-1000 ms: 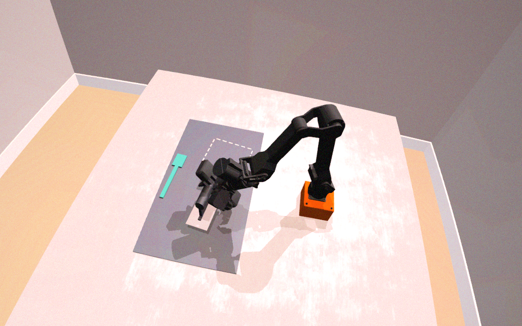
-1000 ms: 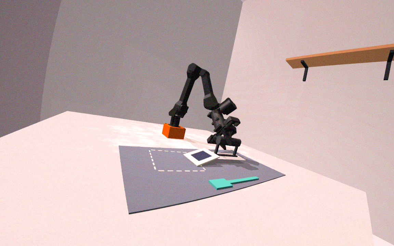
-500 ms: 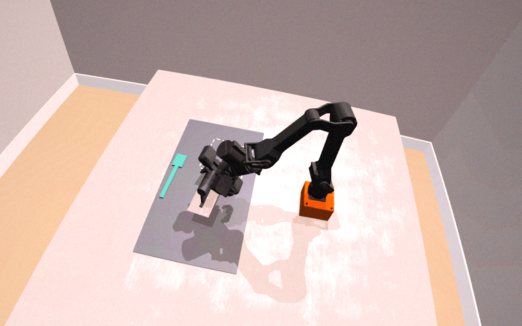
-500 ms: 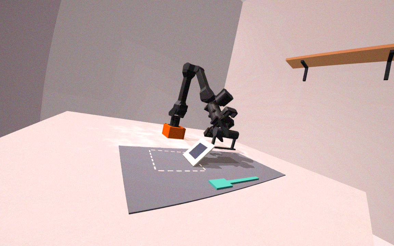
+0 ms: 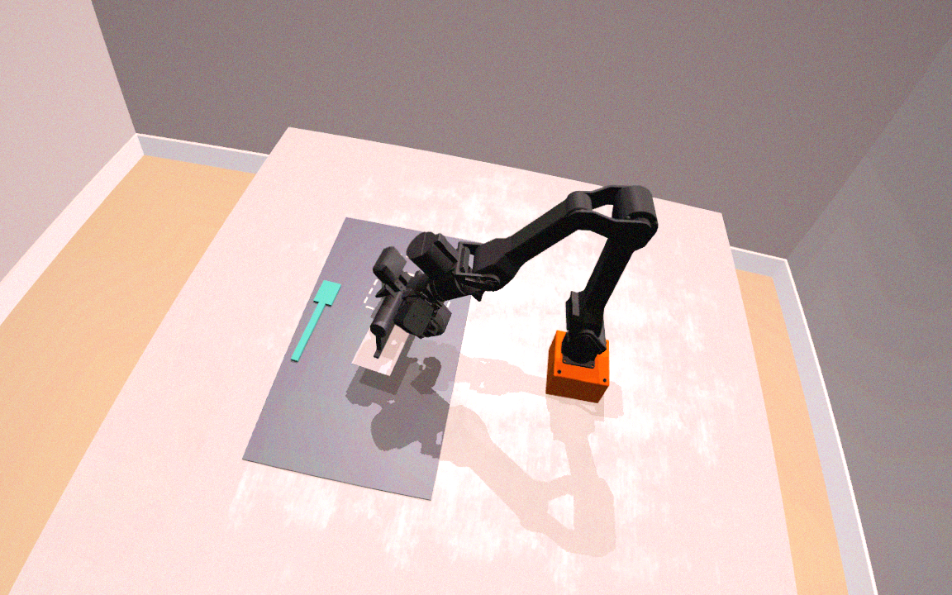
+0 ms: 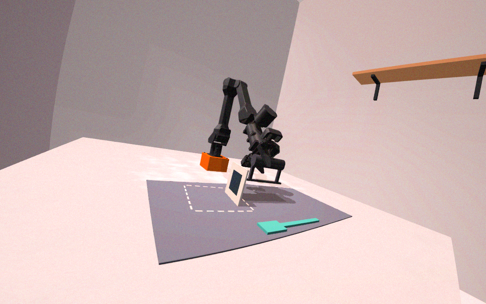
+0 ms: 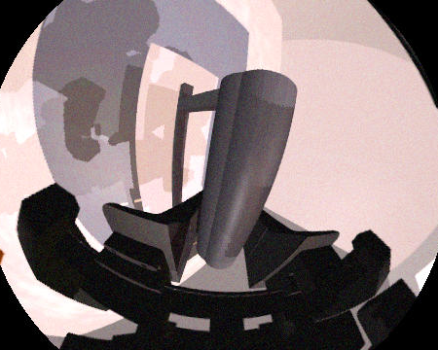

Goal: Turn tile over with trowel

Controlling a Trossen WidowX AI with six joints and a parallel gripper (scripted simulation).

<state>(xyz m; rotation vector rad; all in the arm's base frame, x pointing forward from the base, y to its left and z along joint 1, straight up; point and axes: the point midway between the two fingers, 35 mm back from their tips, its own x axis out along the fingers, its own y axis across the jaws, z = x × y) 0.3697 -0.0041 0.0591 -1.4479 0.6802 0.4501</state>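
The cream tile lies 30 mm behind my gripper tip, 90 mm to the right of it and 50 mm below it. Also, from my gripper tip: grey mat (120 mm below); then teal trowel (140 mm ahead, 20 mm to the right, 100 mm below).
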